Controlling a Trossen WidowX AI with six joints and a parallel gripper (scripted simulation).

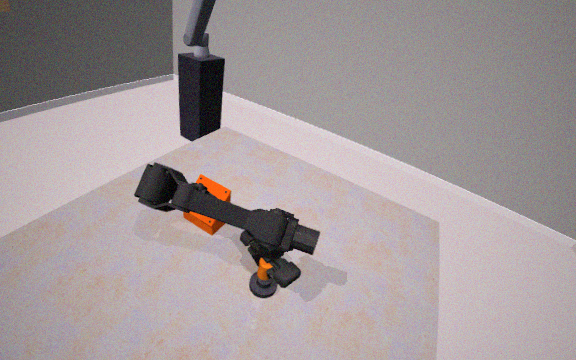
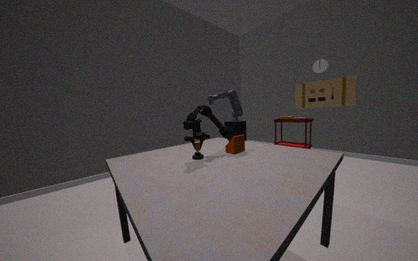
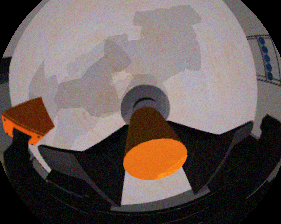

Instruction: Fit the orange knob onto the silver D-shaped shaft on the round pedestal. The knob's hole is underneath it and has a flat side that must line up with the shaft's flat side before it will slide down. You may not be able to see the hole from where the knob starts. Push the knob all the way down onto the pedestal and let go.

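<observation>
Right now the orange knob is 30 mm above my gripper tip. The rest, counted from my gripper tip: round dark pedestal: 40 mm below.
</observation>
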